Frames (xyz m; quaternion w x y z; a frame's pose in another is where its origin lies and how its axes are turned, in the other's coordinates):
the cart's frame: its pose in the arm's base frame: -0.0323 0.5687 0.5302 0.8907 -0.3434 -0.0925 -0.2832
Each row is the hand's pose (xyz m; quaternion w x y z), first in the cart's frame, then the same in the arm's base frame.
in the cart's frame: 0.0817 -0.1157 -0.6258 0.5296 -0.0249 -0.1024 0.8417
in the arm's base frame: -0.0494 0.0472 0.1568 0.6920 -0.3109 0.1559 0.6326
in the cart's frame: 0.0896 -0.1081 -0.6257 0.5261 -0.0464 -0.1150 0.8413
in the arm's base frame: -0.0386 0.0484 0.1554 0.6803 -0.3324 0.1510 0.6356
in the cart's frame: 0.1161 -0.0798 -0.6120 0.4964 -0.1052 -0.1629 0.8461
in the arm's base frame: -0.0003 0.0629 0.1594 0.6306 -0.3886 0.1293 0.6593
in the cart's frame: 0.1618 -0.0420 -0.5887 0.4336 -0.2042 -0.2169 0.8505
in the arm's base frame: 0.0594 0.0810 0.1720 0.5368 -0.4708 0.1166 0.6903
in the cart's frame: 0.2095 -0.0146 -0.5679 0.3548 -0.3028 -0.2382 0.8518
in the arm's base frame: 0.1148 0.0904 0.1894 0.4313 -0.5378 0.1333 0.7120
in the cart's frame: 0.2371 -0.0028 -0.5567 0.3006 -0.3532 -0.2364 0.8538
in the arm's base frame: 0.1446 0.0928 0.2011 0.3664 -0.5637 0.1549 0.7239
